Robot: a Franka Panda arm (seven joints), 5 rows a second.
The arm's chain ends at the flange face. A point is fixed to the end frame.
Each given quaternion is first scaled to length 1.
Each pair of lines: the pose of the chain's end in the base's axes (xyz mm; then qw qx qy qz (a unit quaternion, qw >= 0)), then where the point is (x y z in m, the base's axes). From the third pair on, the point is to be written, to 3 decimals.
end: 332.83, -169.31, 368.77, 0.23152, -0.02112, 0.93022, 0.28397
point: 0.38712 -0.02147 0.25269
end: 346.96, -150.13, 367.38, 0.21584, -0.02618, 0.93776, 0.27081
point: 0.39602 -0.00546 0.24514
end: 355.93, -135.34, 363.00, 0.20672, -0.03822, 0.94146, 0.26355
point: 0.400 0.008 0.237
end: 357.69, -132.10, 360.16, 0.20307, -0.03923, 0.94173, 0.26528
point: 0.400 0.012 0.234
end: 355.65, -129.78, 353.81, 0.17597, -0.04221, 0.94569, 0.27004
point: 0.389 0.015 0.227
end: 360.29, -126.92, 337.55, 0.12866, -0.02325, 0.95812, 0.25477
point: 0.382 0.013 0.203
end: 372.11, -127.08, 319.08, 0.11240, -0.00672, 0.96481, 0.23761
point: 0.392 0.008 0.179
